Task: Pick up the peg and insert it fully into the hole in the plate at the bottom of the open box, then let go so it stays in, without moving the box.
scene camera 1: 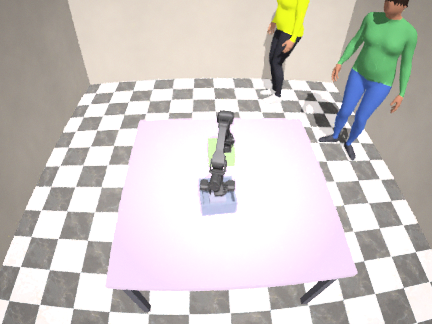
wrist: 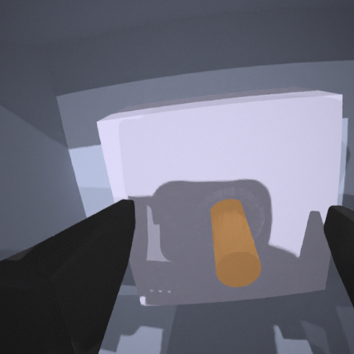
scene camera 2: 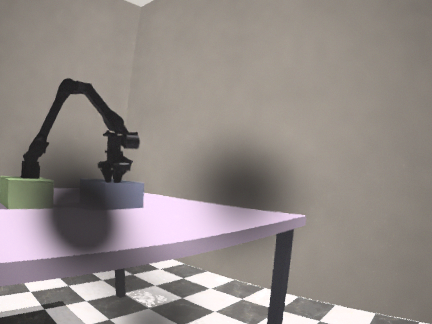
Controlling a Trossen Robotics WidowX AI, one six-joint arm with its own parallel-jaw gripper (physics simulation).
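Where they show: arm's base, origin of its link: point(scene camera 1: 226, 149) point(scene camera 2: 29, 177).
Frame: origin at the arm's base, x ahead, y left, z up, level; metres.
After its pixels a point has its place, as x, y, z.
An orange round peg point(wrist: 233, 240) stands up from the pale square plate point(wrist: 225, 145) in the wrist view, its lower end at the round recess around the hole. A length of it shows above the plate; how deep it sits is hidden. The plate lies inside the open blue-grey box point(scene camera 1: 218, 208) @(0.426, -0.047, -0.037) point(scene camera 2: 127, 195) @(0.355, -0.147, -0.046) point(wrist: 30, 150). My gripper point(scene camera 2: 113, 180) @(0.340, -0.054, -0.025) point(wrist: 233, 215) is open, with one finger on each side of the peg and apart from it. In the side view its fingertips are at the box's rim. The arm hides the peg in the scene views.
A green block point(scene camera 1: 229, 158) @(0.059, 0.020, -0.024) point(scene camera 2: 31, 194) @(-0.018, -0.115, -0.048) sits under the arm's base, behind the box, on the pink table point(scene camera 1: 280, 240) @(0.593, 0.289, -0.096) point(scene camera 2: 200, 220) @(0.453, -0.445, -0.097). The box walls stand close around the gripper. Two people point(scene camera 1: 288, 20) point(scene camera 1: 382, 55) stand beyond the table.
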